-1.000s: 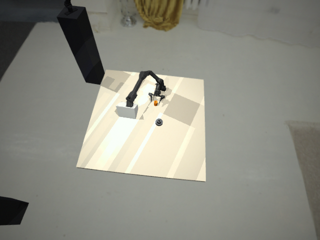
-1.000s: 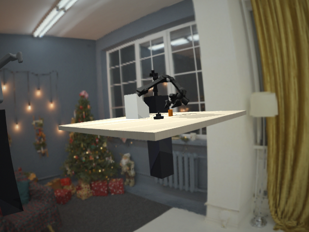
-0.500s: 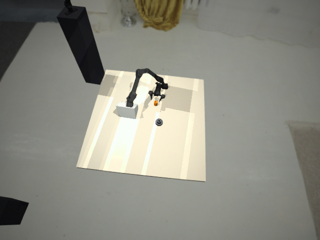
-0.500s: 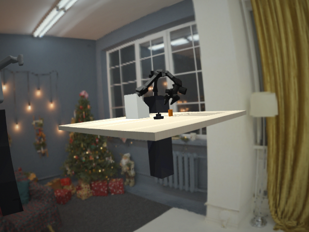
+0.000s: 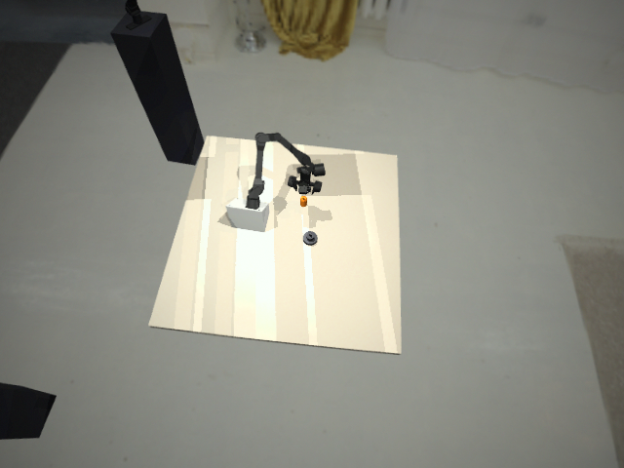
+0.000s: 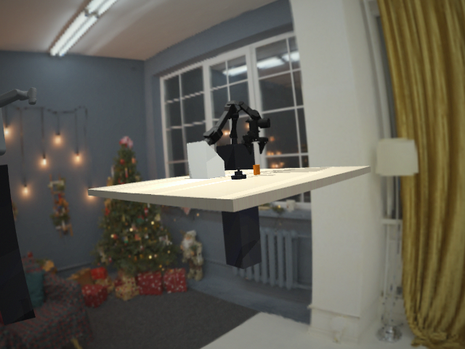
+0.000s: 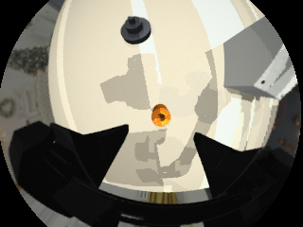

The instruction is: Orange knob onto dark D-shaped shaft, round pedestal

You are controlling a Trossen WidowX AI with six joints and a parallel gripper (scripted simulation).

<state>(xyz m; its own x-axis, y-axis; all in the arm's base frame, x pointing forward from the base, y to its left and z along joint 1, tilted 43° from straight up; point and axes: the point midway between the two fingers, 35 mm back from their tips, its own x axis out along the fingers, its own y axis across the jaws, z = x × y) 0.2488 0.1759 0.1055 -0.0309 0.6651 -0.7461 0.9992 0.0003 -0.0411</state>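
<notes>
My gripper tip is now 90 mm above the orange knob. The rest, counted from my gripper tip: dark round pedestal: 80 mm ahead, 230 mm to the right, 90 mm below.
</notes>
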